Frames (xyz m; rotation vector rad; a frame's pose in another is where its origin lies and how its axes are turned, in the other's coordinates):
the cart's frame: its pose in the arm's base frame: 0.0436 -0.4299 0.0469 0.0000 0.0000 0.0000
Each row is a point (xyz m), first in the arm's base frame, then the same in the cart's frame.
Working: the arm's base frame: its pose in the cart's frame: -0.0436 0.4299 -0.0469 0.0000 0.0000 0.0000

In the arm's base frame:
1: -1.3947 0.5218 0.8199
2: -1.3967 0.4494 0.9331
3: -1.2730 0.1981 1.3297
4: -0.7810 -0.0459 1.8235
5: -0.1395 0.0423 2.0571
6: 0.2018 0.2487 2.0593
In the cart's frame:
1: -1.4383 0.9517 0.7730
2: -1.4403 0.8793 0.8862
3: -1.3166 0.6280 1.2828
4: -0.8246 0.3840 1.7766
5: -0.1831 0.4722 2.0102
6: 0.1582 0.6786 2.0124

